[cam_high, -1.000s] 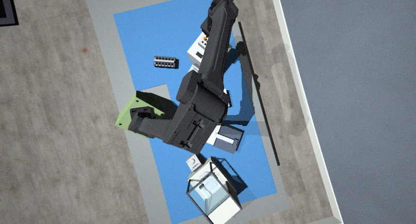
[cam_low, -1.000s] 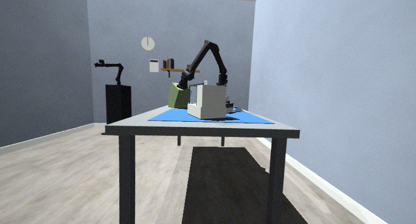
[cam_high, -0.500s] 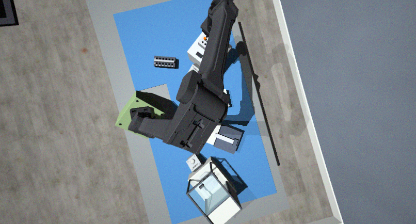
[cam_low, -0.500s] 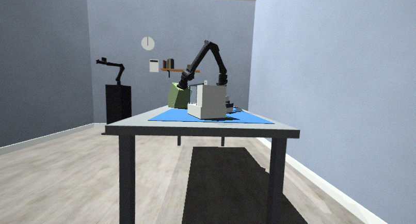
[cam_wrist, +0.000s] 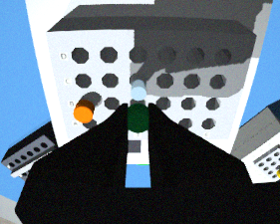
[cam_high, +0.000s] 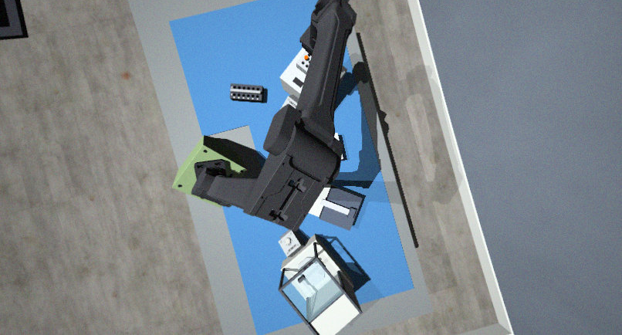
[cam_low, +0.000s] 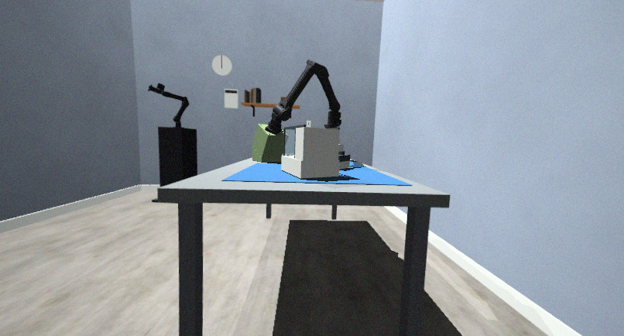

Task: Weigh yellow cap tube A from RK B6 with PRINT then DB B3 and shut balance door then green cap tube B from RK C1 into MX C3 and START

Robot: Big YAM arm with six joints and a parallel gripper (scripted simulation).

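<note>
The orange-capped tube is 50 mm below my hand, 40 mm behind it and 20 mm to the left of it. From my hand the other things lie so: magnet block MG 290 mm behind, 190 mm below, 20 mm to the right; dry block DB 310 mm to the right, 180 mm below, 20 mm behind; mixer's green start key 140 mm below, 130 mm to the right, 130 mm behind.
</note>
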